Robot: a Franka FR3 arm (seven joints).
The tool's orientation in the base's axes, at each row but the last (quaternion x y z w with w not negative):
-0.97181 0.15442 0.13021 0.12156
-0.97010 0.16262 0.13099 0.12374
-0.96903 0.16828 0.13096 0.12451
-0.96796 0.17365 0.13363 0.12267
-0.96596 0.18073 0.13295 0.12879
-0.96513 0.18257 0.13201 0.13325
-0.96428 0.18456 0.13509 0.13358
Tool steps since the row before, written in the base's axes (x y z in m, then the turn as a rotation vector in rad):
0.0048 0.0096 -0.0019 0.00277 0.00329 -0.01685
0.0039 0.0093 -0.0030 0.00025 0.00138 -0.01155
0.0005 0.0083 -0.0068 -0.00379 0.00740 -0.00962
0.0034 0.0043 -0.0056 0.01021 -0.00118 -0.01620
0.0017 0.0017 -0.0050 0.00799 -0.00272 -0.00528
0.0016 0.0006 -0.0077 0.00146 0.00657 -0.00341
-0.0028 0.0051 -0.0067 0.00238 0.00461 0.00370
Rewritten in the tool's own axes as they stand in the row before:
0.0024 -0.0101 0.0034 0.00656 -0.00065 0.01609
0.0018 -0.0093 0.0046 0.00324 0.00093 0.01114
0.0000 -0.0064 0.0086 -0.00277 -0.00349 0.01191
0.0035 -0.0041 0.0057 0.01447 0.00040 0.01259
0.0025 -0.0012 0.0048 0.00964 0.00045 0.00243
0.0036 0.0005 0.0070 0.00026 -0.00575 0.00488
-0.0021 -0.0021 0.0084 -0.00049 -0.00583 -0.00252

